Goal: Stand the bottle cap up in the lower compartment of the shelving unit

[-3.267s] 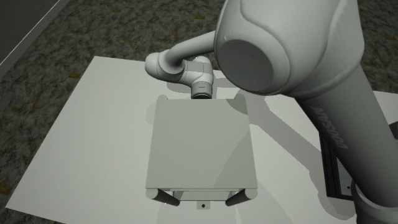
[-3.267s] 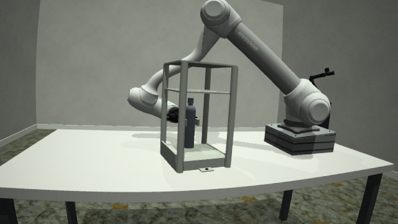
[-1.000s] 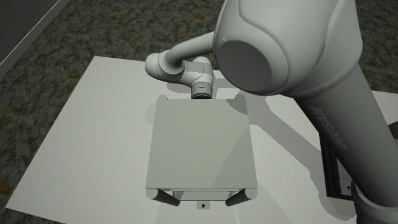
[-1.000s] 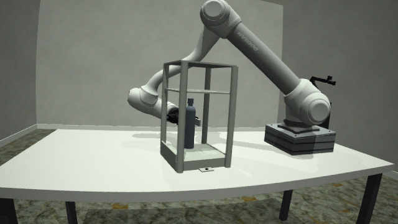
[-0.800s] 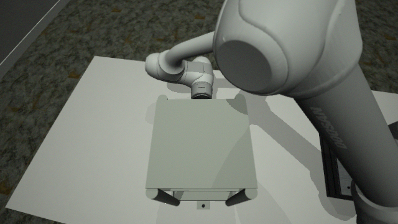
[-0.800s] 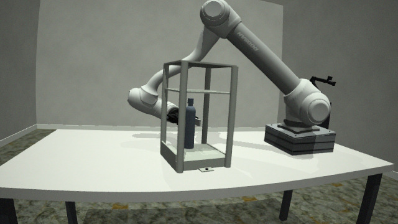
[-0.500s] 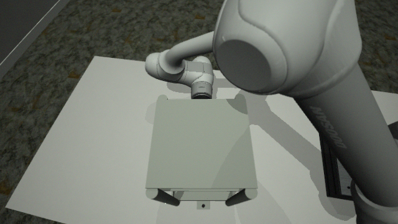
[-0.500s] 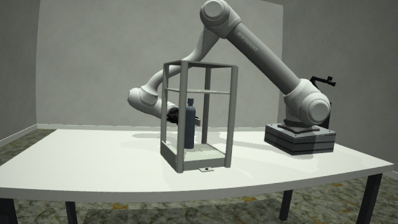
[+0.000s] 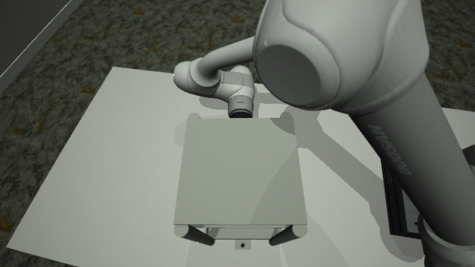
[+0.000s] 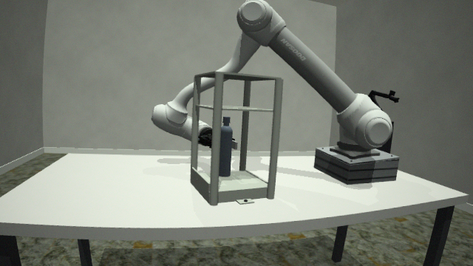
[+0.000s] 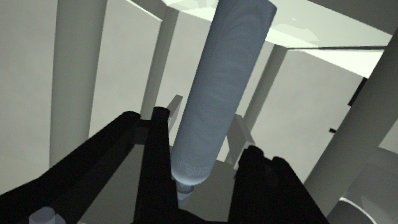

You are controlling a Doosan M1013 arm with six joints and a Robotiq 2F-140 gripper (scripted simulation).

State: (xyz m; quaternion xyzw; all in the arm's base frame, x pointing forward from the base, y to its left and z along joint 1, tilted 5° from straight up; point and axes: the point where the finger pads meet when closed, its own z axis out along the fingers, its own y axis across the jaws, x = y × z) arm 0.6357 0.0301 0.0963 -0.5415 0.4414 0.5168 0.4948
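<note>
The shelving unit lies 70 mm to the left of my hand, 50 mm above it and 10 mm behind it.
</note>
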